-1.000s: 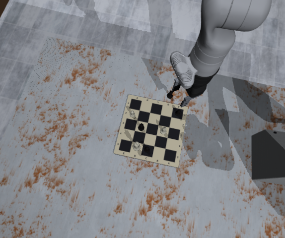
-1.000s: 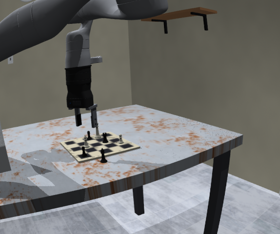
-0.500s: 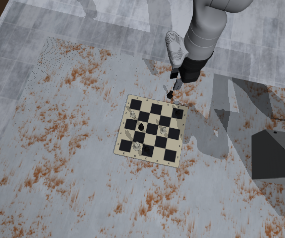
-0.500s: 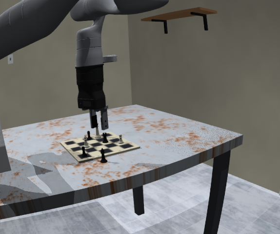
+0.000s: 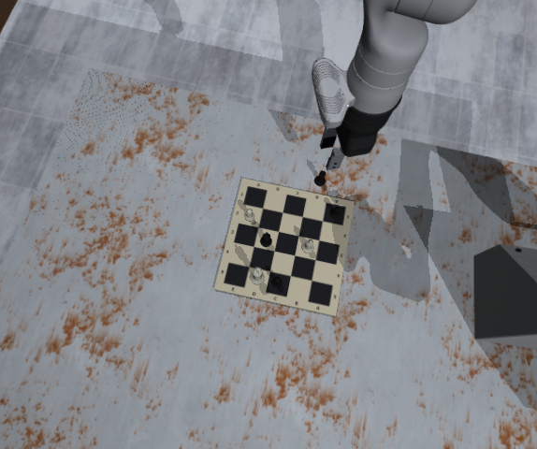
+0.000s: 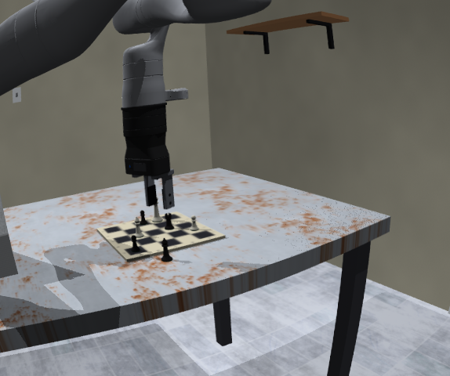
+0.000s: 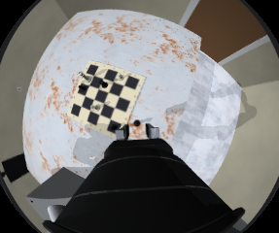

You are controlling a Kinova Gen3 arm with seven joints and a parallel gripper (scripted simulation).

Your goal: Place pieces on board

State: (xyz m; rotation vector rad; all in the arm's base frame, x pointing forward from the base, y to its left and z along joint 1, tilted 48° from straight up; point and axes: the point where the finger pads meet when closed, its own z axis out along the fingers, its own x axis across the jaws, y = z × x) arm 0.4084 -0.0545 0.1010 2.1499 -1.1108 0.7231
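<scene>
My gripper is now 10 cm above the black bishop. Round my hand: white pawn: 11 cm to the left, 11 cm ahead, 10 cm below; chessboard: 14 cm to the left, 12 cm below, 2 cm ahead; white bishop: 14 cm to the left, 9 cm below, 2 cm behind.
</scene>
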